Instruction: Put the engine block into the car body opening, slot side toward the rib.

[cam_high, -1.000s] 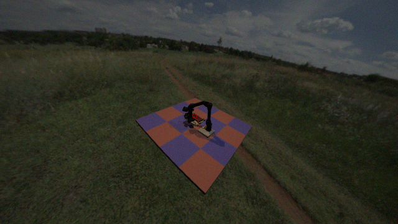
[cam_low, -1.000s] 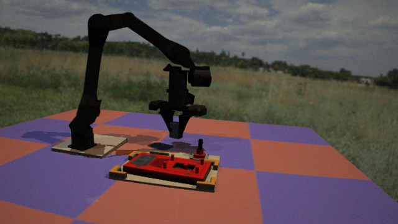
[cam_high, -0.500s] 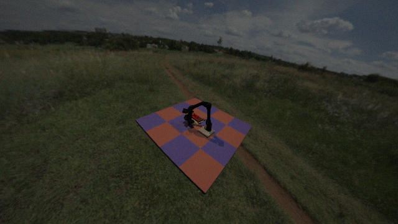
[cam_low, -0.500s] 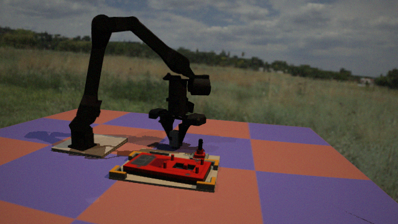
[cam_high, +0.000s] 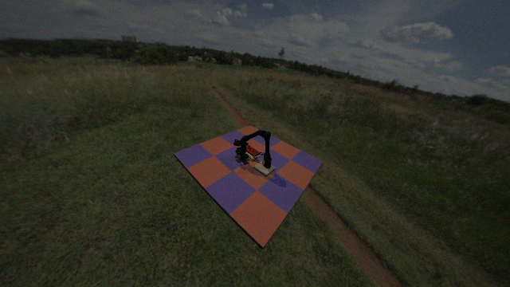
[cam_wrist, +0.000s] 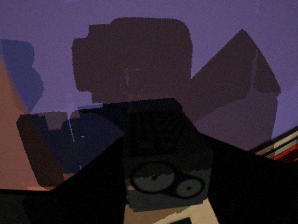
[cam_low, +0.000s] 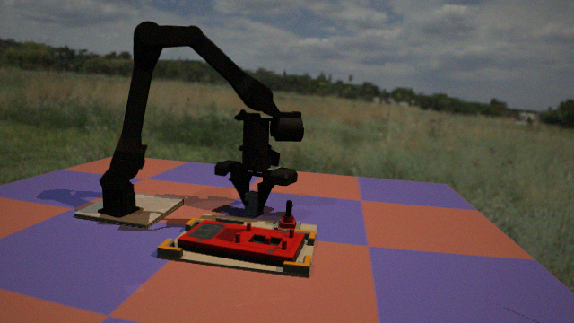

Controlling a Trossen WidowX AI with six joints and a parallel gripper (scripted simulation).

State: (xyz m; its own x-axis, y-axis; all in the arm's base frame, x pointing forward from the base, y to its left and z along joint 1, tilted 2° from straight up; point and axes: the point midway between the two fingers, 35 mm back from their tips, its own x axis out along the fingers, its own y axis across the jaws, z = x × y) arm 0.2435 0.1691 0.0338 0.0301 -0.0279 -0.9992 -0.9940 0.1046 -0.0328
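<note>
Right now my gripper tip is 10 mm past the engine block and 10 mm below it. Also, from my gripper tip: black lever post 110 mm ahead, 60 mm to the right, 20 mm above; then tan fixture plate 70 mm ahead, 160 mm to the right.
</note>
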